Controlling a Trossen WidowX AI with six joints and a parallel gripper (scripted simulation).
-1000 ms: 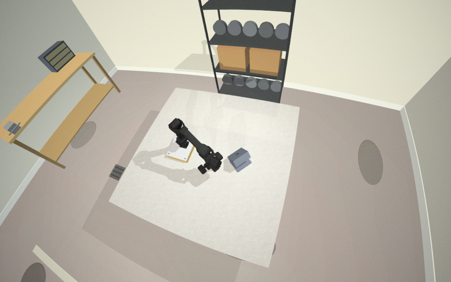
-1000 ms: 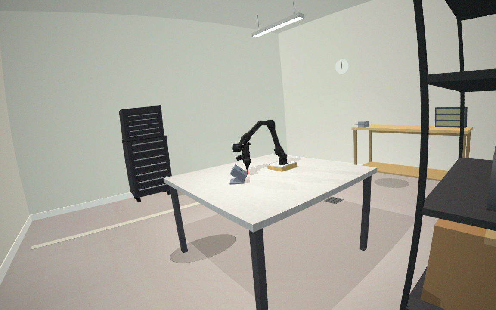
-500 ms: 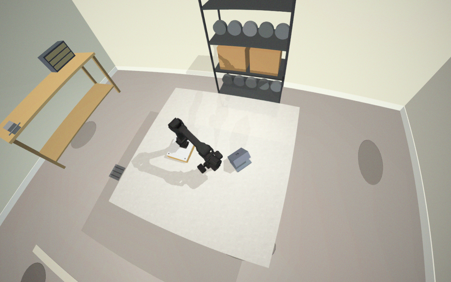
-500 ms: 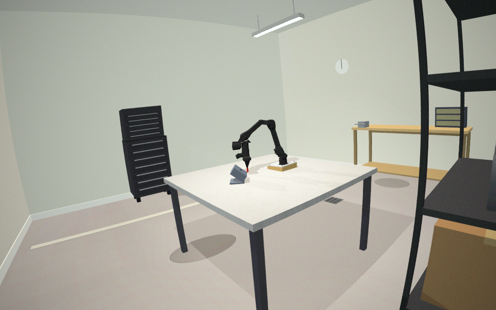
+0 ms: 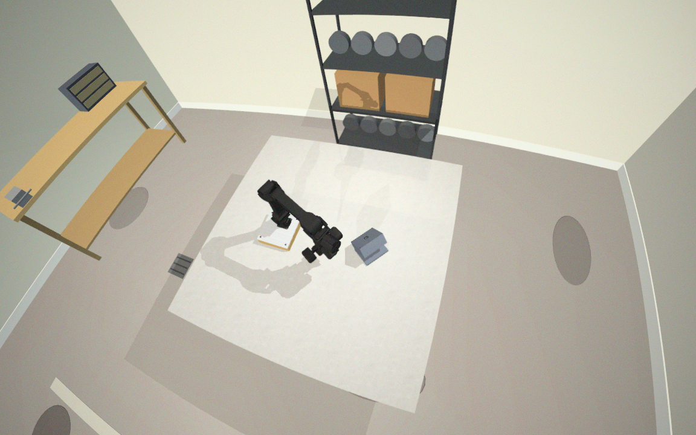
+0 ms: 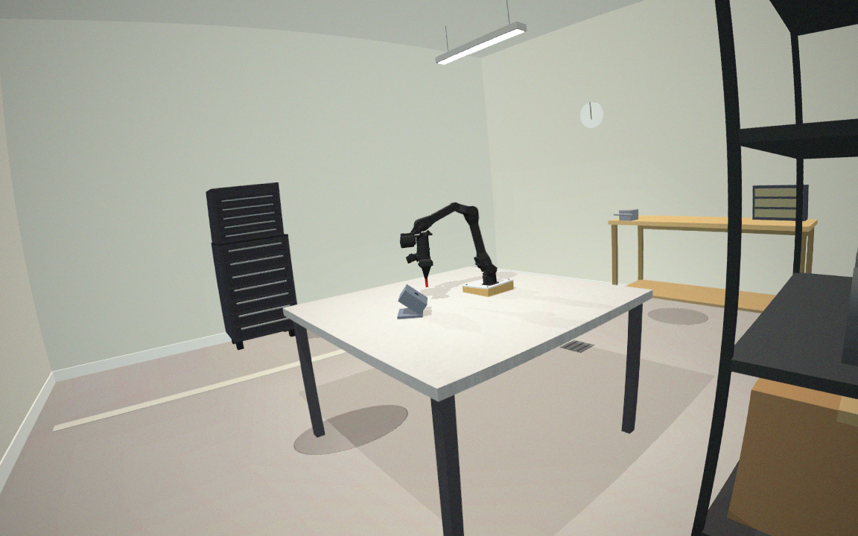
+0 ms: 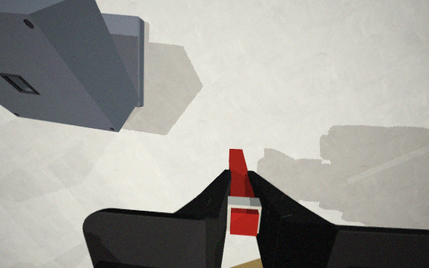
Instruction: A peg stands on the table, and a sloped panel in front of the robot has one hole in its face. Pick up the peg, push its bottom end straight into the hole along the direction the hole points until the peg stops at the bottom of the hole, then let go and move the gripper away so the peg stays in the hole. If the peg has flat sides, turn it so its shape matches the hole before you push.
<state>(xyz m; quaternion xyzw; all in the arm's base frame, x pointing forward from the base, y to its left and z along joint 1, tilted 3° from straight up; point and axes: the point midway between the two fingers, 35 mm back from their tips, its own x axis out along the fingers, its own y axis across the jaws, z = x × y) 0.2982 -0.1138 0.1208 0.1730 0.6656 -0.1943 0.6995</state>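
Now: the grey sloped panel 16 cm ahead of my gripper tip, 12 cm to the left of it and 5 cm below it. From my gripper tip the other things lie so: red square peg (2 cm above).
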